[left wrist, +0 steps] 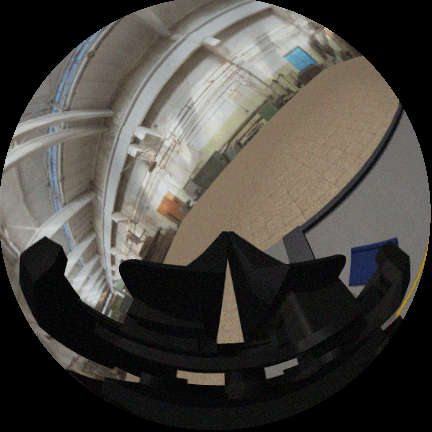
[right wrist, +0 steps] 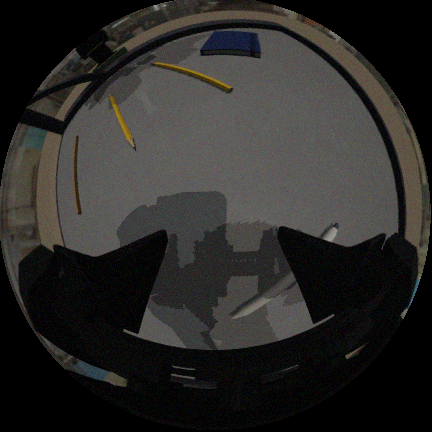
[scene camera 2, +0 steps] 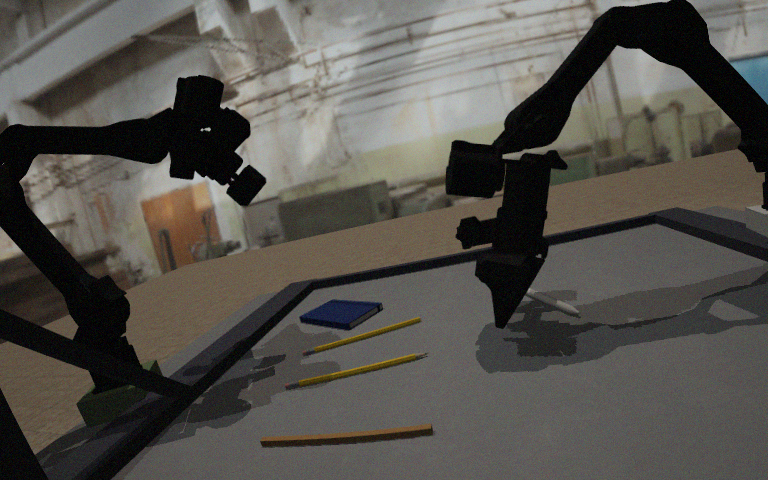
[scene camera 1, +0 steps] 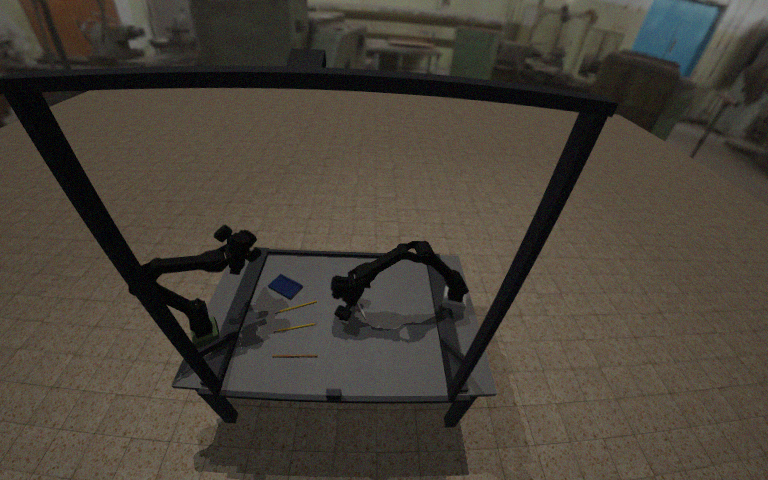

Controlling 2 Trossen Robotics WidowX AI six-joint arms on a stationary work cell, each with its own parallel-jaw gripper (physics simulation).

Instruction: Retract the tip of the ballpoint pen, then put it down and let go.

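Frame: origin at the left arm's base, x back, y right, z up, level; centimetres.
Where they show: left gripper, fingertip midpoint: (left wrist: pixel 226 236) (scene camera 2: pixel 231 166); right gripper, fingertip midpoint: (right wrist: pixel 223 234) (scene camera 2: pixel 508 315); left arm's base at its link origin: (scene camera 1: pixel 203 329); right arm's base at its link origin: (scene camera 1: pixel 455 295).
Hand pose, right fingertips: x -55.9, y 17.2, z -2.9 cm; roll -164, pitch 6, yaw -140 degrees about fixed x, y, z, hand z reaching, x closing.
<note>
Things, the pixels of their top centre, and the offset from my right fingertips. Level surfaces: height alone.
- white ballpoint pen at its top centre: (right wrist: pixel 291 283) (scene camera 2: pixel 547 294) (scene camera 1: pixel 360 304) dx -7.8, dy -0.2, dz +0.2 cm
- grey table at its surface level: dz -1.1 cm
- blue notebook at its top centre: (scene camera 2: pixel 339 310) (right wrist: pixel 232 37) (left wrist: pixel 375 261) (scene camera 1: pixel 285 285) dx +17.9, dy -26.9, dz +0.1 cm
- thin brown stick at its top centre: (scene camera 2: pixel 340 435) (right wrist: pixel 73 168) (scene camera 1: pixel 294 355) dx +26.4, dy +8.9, dz -0.4 cm
The white ballpoint pen (scene camera 1: pixel 362 310) (scene camera 2: pixel 556 302) (right wrist: pixel 258 305) lies on the grey table (scene camera 1: pixel 385 373) (scene camera 2: pixel 566 430). In the right wrist view it slants behind the right-hand finger, its narrow end showing between the fingers and its dark end beyond that finger. Whether the writing tip is out is too small to tell. My right gripper (scene camera 2: pixel 502 320) (right wrist: pixel 223 234) is open and empty, pointing down above the table beside the pen. My left gripper (left wrist: pixel 226 236) is shut and empty, raised at the left side, away from the pen.
A blue notebook (scene camera 1: pixel 285 286) (scene camera 2: pixel 339 314) (left wrist: pixel 362 265) (right wrist: pixel 231 43), two yellow pencils (scene camera 1: pixel 297 307) (scene camera 2: pixel 362 370) (right wrist: pixel 121 120) and a thin brown stick (scene camera 1: pixel 294 356) (scene camera 2: pixel 346 435) (right wrist: pixel 76 175) lie left of the pen in the scene views. A dark frame post (scene camera 1: pixel 532 243) rises at the table's right.
</note>
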